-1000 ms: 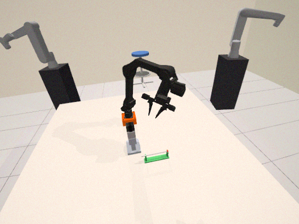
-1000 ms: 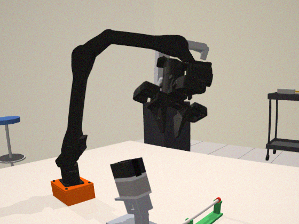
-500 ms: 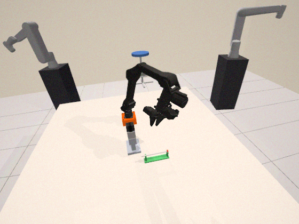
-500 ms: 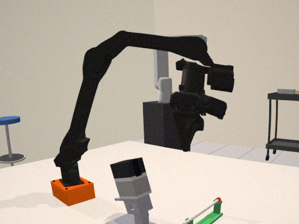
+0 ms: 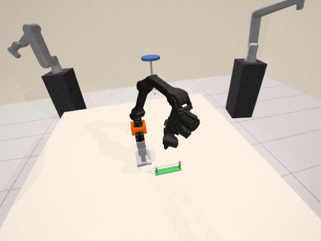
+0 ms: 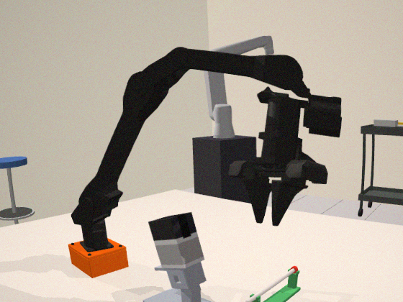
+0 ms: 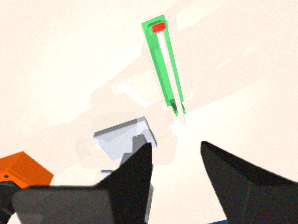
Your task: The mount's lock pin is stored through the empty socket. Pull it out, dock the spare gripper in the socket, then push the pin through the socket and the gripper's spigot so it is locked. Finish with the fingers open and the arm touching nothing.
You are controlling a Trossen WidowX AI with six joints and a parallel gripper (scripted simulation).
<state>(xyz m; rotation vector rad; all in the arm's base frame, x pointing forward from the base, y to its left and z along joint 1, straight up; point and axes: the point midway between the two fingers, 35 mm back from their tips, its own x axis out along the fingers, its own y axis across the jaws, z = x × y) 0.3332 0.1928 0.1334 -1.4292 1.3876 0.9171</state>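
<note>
My gripper tip is now 130 mm above the green cradle, 20 mm short of it and 10 mm to the right of it. Also, from my gripper tip: spare gripper 130 mm to the right, 60 mm behind, 30 mm below; then grey mount 130 mm to the right, 100 mm below, 60 mm behind.
</note>
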